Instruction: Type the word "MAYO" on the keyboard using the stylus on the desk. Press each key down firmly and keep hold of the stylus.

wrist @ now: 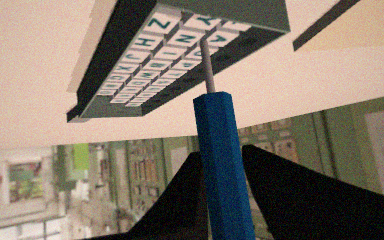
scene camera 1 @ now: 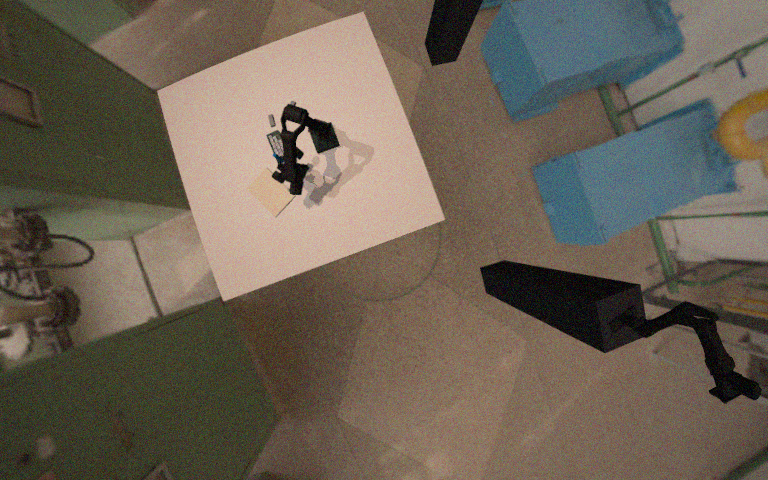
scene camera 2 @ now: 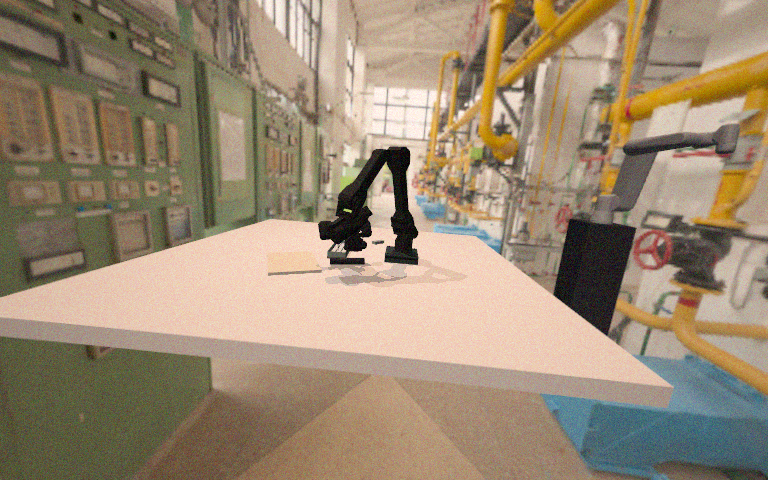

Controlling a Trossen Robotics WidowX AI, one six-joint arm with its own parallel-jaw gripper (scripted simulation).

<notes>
In view: the gripper (wrist: 221, 157) and a tan pad (scene camera 1: 275, 196).
The tan pad also shows in scene camera 2 (scene camera 2: 279, 263).
</notes>
